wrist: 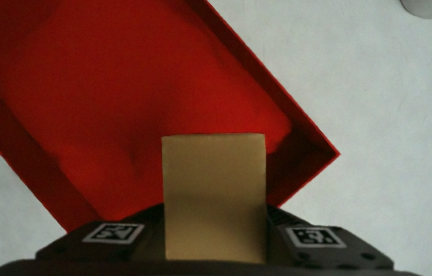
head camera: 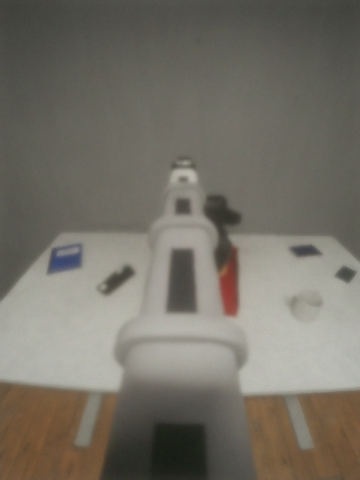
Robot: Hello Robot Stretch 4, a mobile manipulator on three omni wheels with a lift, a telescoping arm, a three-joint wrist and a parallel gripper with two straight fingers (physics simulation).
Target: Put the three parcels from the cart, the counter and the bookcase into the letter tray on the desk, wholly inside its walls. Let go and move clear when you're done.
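Places are measured from the robot's base along level axes (x ahead, y left, z up), in millimetres.
Pixels of known places: gripper, between the fingertips: (wrist: 217, 218).
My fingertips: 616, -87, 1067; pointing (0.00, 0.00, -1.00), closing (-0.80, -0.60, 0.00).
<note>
Ahead of a thing's pixels: the offset from my fingertips to its top centre, as dx, dy, dz. "pt": to the spot under its first point. Level surfaces: height alone.
A brown box-shaped parcel {-7, +8, +34} (wrist: 215, 197) is held between the two dark fingers of my gripper (wrist: 217, 218) in the wrist view. The gripper is shut on it, above the near corner of the red letter tray {+118, -5, -81} (wrist: 270, 82) (head camera: 230, 290). No parcel shows on the part of the tray floor in the wrist view; its far end is out of that view, and the parcel covers a bit of it. In the head view the arm hides much of the tray, and the fingers cannot be made out. The tray lies on the white desk {dz -144} (head camera: 280, 360) (wrist: 380, 100). The cart, counter and bookcase do not show.
A light mug {-48, -344, -58} (head camera: 306, 306) stands right of the tray; its edge also shows in the wrist view (wrist: 420, 6). A blue booklet {+231, +628, -136} (head camera: 65, 259) and a dark object {+94, +349, -75} (head camera: 116, 280) lie on the left. A dark blue item {+308, -516, -132} (head camera: 305, 250) and a small black square {pt +133, -611, -127} (head camera: 345, 273) lie on the right.
</note>
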